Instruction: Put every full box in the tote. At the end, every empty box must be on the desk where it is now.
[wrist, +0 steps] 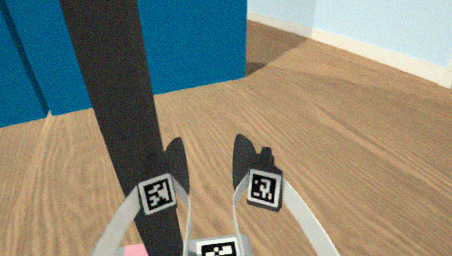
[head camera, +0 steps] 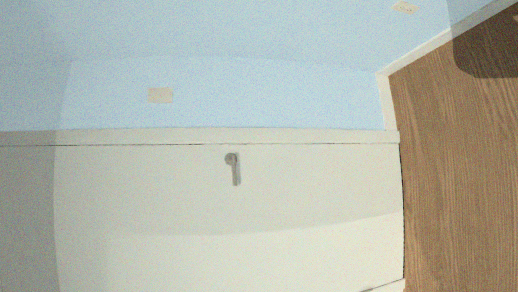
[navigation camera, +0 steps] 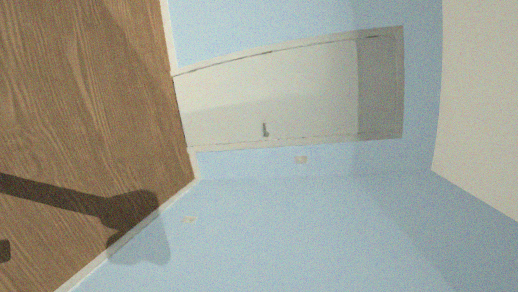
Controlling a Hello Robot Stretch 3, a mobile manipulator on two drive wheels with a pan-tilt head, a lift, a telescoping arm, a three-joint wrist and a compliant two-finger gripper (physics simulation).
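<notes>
My gripper (wrist: 210, 154) is open in the wrist view, with two dark fingertips apart and wood floor showing between them; it holds nothing. It is apart from the blue furniture behind it. No box, tote or desk top can be made out in the head, navigation or wrist views.
A white door (head camera: 225, 210) (navigation camera: 270, 85) with a grey handle is set in a light blue wall (head camera: 275, 95) (navigation camera: 280, 215). A tall blue panelled piece (wrist: 195, 45) stands on the wood floor (wrist: 325, 150). A dark post (wrist: 115, 75) crosses the wrist view's left. Shadows fall on floor and wall.
</notes>
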